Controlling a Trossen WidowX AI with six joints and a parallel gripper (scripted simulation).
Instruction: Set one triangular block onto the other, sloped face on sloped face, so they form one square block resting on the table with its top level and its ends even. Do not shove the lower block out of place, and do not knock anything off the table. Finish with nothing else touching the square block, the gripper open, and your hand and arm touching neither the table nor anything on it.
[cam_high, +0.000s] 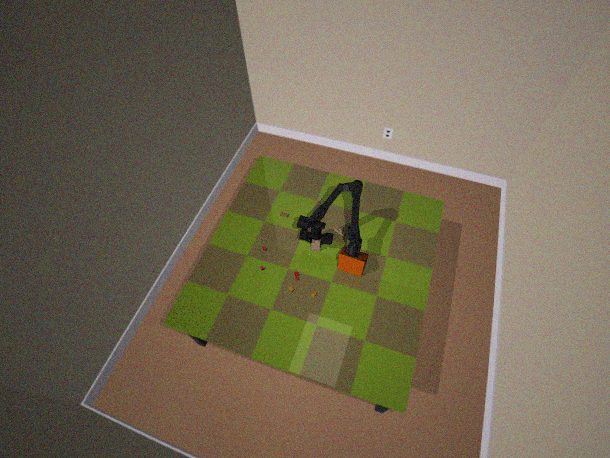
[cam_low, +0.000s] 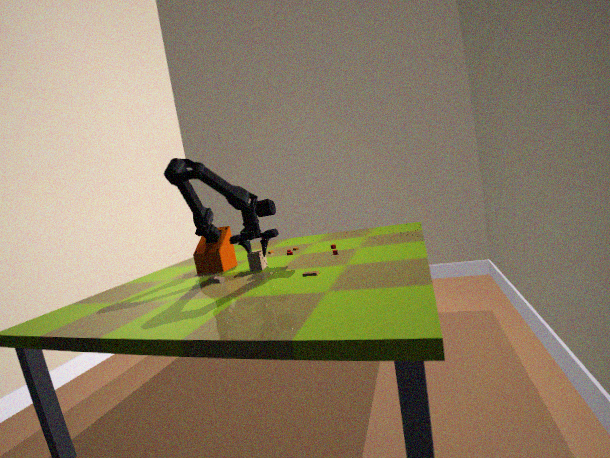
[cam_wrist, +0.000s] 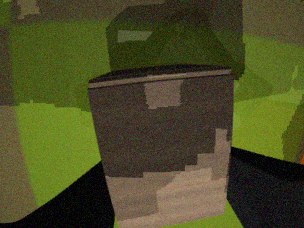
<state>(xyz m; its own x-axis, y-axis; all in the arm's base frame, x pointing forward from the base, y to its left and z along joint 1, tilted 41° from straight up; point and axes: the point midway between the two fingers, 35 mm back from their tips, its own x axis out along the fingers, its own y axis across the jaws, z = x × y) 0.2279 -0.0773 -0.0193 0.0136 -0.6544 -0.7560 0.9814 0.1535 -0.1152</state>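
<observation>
Now: gripper tip 1 cm to the right of the triangular block and 1 cm below it. Round my gripper tip: small flat tan piece: 16 cm to the right, 9 cm behind, 3 cm below; then small brown bar: 27 cm ahead, 15 cm to the right, 4 cm below.
</observation>
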